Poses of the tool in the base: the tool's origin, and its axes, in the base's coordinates. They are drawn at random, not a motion.
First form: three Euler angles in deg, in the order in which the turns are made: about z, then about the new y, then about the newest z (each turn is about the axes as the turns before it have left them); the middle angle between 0 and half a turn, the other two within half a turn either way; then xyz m.
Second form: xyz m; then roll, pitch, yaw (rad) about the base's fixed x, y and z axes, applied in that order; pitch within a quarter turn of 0, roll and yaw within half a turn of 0. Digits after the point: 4 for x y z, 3 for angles.
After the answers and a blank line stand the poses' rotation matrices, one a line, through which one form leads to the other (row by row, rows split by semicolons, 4 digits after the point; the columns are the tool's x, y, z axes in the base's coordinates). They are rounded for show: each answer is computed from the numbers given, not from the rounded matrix.
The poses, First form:
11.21 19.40 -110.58 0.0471 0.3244 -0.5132
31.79 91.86 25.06 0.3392 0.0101 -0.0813
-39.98 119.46 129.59 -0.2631 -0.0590 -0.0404
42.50 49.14 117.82 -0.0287 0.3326 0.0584
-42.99 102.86 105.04 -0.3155 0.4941 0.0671
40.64 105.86 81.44 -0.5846 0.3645 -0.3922
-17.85 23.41 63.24 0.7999 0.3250 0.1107
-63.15 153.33 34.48 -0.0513 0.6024 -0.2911
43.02 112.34 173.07 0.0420 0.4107 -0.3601
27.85 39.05 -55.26 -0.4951 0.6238 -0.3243
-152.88 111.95 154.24 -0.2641 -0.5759 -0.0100
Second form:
0.0471 0.3244 -0.5132 -0.318 -0.117 -1.716
0.3392 0.0101 -0.0813 1.647 1.132 2.195
-0.2631 -0.0590 -0.0404 2.203 -0.588 0.487
-0.0287 0.3326 0.0584 0.796 -0.361 2.645
-0.3155 0.4941 0.0671 1.803 -0.256 0.761
-0.5846 0.3645 -0.3922 1.851 0.144 2.321
0.7999 0.3250 0.1107 0.369 0.180 0.826
-0.0513 0.6024 -0.2911 2.865 0.379 1.384
0.0420 0.4107 -0.3601 2.856 -1.163 1.060
-0.4951 0.6238 -0.3243 -0.588 0.367 -0.591
-0.2641 -0.5759 -0.0100 2.318 -0.989 -1.757

-0.1432 0.9345 0.3258; -0.9828 -0.1731 0.0646; 0.1168 -0.3110 0.9432
-0.2481 -0.4655 0.8495; 0.3445 0.7772 0.5265; -0.9054 0.4233 -0.0325
0.7353 -0.1191 0.6672; 0.3891 -0.7319 -0.5594; 0.5549 0.6710 -0.4918
-0.8226 -0.1113 0.5576; 0.4458 -0.7350 0.5110; 0.3530 0.6689 0.6542
0.7008 -0.0197 0.7131; 0.6670 -0.3364 -0.6648; 0.2530 0.9415 -0.2226
-0.6749 0.1081 0.7299; 0.7239 0.2890 0.6265; -0.1432 0.9512 -0.2733
0.6670 -0.6419 0.3782; 0.7233 0.6797 -0.1218; -0.1789 0.3548 0.9177
0.1724 0.9639 0.2027; 0.9129 -0.0790 -0.4005; -0.3700 0.2541 -0.8936
0.1935 0.7108 0.6762; 0.3456 -0.6945 0.6310; 0.9182 0.1116 -0.3801
0.7752 0.2980 0.5570; -0.5198 0.8020 0.2943; -0.3590 -0.5177 0.7766
-0.1015 -0.5551 -0.8255; -0.5403 0.7275 -0.4228; 0.8353 0.4031 -0.3738

